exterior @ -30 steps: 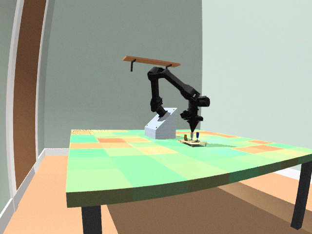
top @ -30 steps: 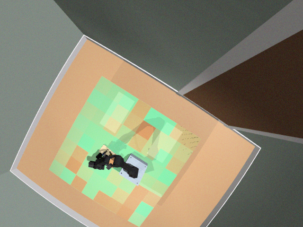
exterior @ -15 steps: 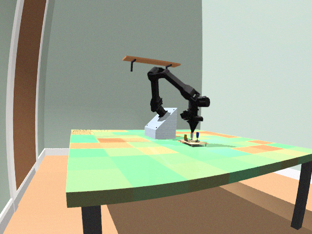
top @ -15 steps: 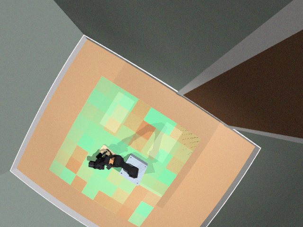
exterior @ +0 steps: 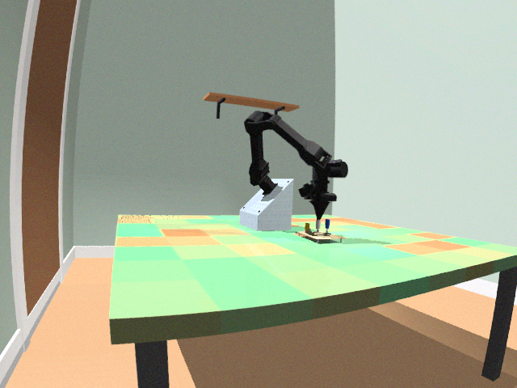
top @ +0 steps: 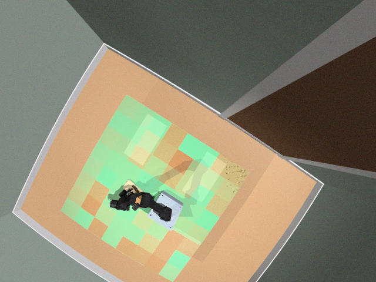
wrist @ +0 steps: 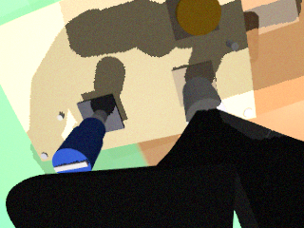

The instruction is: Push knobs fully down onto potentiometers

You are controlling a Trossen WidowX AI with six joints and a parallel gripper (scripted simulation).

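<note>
My gripper tip is now 10 mm above the white knob. From my gripper tip the other things lie so: blue knob (60 mm ahead, 10 mm to the right).
</note>
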